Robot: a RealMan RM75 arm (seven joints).
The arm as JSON. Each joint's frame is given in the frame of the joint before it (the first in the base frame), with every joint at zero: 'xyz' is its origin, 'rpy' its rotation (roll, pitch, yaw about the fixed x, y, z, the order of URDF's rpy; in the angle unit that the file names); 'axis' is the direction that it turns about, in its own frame. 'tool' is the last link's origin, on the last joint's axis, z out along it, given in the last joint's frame.
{
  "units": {
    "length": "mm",
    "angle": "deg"
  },
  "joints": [
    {
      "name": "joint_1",
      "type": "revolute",
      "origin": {
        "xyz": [
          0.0,
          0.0,
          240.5
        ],
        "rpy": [
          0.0,
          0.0,
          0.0
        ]
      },
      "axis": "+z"
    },
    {
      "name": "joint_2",
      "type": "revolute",
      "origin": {
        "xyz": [
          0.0,
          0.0,
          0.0
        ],
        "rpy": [
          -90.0,
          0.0,
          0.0
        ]
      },
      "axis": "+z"
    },
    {
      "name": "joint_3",
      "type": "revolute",
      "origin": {
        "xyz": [
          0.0,
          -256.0,
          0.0
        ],
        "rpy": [
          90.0,
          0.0,
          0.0
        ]
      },
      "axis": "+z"
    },
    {
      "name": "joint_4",
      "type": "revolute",
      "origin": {
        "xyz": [
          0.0,
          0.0,
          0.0
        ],
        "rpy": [
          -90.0,
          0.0,
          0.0
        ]
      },
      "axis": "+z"
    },
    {
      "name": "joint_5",
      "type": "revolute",
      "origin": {
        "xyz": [
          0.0,
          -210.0,
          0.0
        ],
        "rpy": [
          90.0,
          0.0,
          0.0
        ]
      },
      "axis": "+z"
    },
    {
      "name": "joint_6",
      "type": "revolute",
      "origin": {
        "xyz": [
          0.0,
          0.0,
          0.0
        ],
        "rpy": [
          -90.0,
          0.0,
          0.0
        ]
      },
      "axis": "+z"
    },
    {
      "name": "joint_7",
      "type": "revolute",
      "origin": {
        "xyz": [
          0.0,
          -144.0,
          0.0
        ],
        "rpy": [
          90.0,
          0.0,
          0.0
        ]
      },
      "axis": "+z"
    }
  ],
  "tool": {
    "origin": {
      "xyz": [
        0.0,
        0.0,
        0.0
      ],
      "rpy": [
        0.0,
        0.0,
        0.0
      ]
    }
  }
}
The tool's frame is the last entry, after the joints.
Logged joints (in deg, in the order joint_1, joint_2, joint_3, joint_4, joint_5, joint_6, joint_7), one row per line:
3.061, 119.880, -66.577, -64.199, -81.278, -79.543, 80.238
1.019, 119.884, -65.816, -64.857, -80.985, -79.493, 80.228
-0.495, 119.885, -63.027, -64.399, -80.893, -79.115, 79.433
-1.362, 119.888, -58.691, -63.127, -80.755, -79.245, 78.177
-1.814, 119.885, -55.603, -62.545, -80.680, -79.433, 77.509
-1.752, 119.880, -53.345, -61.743, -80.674, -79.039, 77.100
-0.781, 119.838, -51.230, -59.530, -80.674, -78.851, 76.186
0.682, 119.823, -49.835, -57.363, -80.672, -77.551, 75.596
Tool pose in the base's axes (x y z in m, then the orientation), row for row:
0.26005, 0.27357, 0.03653, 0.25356, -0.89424, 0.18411, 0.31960
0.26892, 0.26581, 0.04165, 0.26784, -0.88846, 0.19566, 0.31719
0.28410, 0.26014, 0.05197, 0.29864, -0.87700, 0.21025, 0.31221
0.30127, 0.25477, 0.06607, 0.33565, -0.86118, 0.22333, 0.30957
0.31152, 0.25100, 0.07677, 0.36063, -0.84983, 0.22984, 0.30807
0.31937, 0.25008, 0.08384, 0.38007, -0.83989, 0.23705, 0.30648
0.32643, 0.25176, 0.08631, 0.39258, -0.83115, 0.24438, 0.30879
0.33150, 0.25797, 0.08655, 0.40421, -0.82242, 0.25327, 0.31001
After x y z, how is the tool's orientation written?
As a quaternion, w x y z.
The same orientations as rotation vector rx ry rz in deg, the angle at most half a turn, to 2 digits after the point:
-139.24, 28.67, 49.77
-137.34, 30.24, 49.03
-133.47, 32.00, 47.52
-128.70, 33.38, 46.26
-125.48, 33.94, 45.49
-122.88, 34.68, 44.84
-120.89, 35.54, 44.91
-118.97, 36.64, 44.85

